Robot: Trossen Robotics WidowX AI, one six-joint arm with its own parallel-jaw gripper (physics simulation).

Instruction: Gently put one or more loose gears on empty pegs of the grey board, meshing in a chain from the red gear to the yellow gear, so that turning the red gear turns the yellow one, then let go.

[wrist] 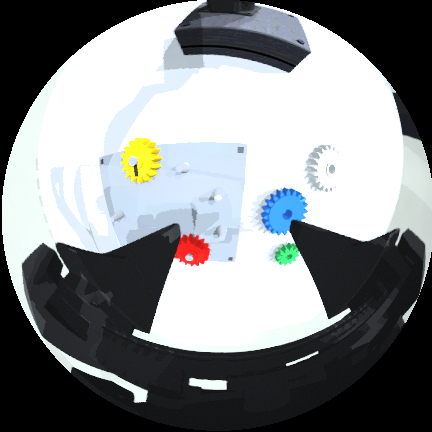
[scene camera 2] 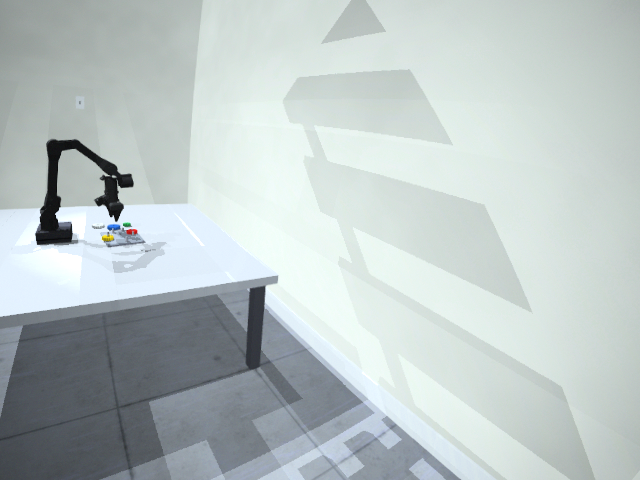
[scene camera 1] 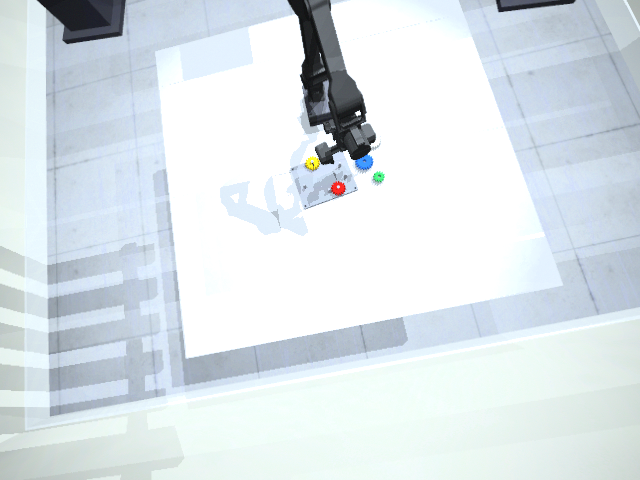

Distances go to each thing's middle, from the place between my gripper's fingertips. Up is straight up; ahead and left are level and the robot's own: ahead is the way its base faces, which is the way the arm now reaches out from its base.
My gripper is now 1 cm past the blue gear (wrist: 291,201), 7 cm to the right of it and 6 cm above it. From my hand the other things lie so: yellow gear (wrist: 142,148) (2 cm behind, 12 cm to the right, 5 cm below); then red gear (wrist: 199,250) (9 cm ahead, 3 cm to the right, 5 cm below); then grey board (scene camera 1: 318,181) (4 cm ahead, 8 cm to the right, 7 cm below).
